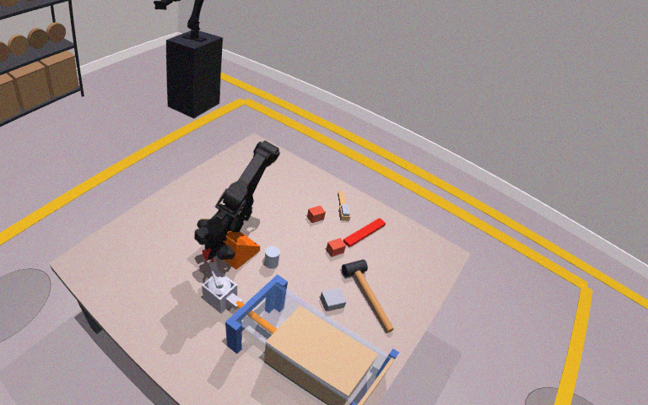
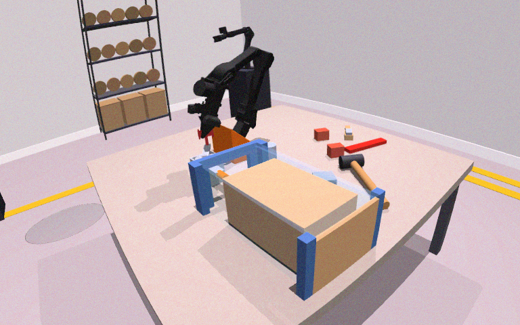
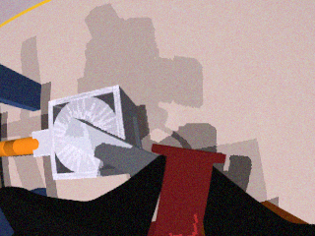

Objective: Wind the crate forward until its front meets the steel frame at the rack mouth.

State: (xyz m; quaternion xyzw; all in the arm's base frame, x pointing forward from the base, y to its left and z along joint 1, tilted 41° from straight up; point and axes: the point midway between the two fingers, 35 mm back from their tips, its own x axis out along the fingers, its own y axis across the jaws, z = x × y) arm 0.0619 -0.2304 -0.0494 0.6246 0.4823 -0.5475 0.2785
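My gripper tip is now 40 mm short of the winch handle, 10 mm to the left of it and 30 mm above it. From my gripper tip the other things lie so: red knob: 10 mm ahead, 20 mm to the left; grey hand winch: 70 mm ahead, 50 mm to the right, 100 mm below; blue steel frame: 250 mm ahead, 60 mm to the right, 30 mm below.
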